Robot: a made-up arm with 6 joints.
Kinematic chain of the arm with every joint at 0, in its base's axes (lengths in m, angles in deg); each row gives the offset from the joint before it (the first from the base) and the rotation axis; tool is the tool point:
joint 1: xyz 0 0 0.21 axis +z
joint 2: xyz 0 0 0 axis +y
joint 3: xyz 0 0 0.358 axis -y
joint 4: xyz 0 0 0 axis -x
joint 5: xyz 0.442 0 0 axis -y
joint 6: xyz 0 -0.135 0 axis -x
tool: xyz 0 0 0
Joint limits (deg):
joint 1: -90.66..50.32
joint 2: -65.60..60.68
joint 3: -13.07..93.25
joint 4: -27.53..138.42
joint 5: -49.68..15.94
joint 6: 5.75..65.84
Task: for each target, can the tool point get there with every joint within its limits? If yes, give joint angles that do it. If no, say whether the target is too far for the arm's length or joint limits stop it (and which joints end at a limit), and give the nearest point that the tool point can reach.
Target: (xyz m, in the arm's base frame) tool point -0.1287 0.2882 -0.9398
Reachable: no: too far | nearest point 0.3322 0.2129 -0.0565 | short by 0.999 m
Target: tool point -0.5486 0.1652 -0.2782
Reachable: no: joint limits stop it (at a limit: joint 2, joint 3) | nearest point -0.7535 0.2269 0.3915 | short by 0.703 m
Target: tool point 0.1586 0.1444 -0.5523
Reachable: no: joint limits stop it (at a limit: joint 1, joint 2, joint 3, joint 4) | nearest point 0.3322 0.2129 -0.0565 | short by 0.530 m
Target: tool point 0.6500 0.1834 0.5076
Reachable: yes | joints 26.92 37.83 44.11 -14.46 -31.52 11.39
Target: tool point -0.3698 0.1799 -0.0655
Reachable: no: joint limits stop it (at a limit: joint 2, joint 3) | nearest point -0.7077 0.3443 0.3915 | short by 0.592 m
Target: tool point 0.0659 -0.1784 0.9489
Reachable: yes | joints -24.85 -12.20 51.27 -6.16 -25.14 29.64
